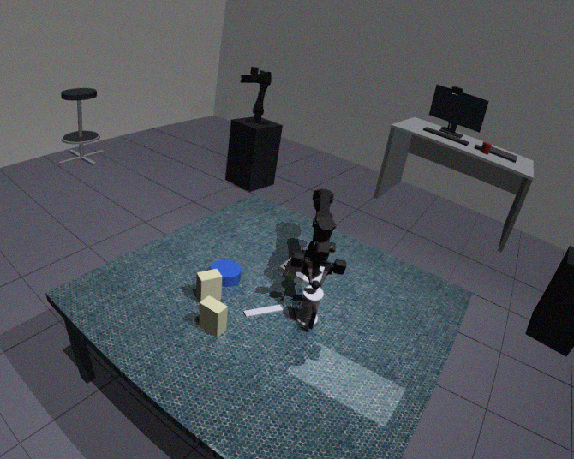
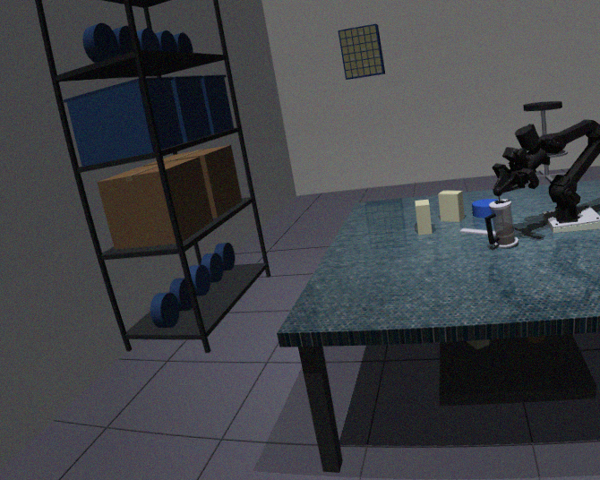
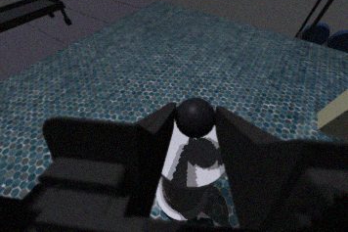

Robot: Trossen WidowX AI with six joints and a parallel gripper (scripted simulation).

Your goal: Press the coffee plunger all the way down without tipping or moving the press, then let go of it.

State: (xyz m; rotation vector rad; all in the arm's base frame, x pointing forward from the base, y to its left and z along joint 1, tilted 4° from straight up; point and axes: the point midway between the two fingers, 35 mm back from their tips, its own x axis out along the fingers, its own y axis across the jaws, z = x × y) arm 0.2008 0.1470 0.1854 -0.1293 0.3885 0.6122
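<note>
Right now the coffee press is 90 mm below my gripper tip.
</note>
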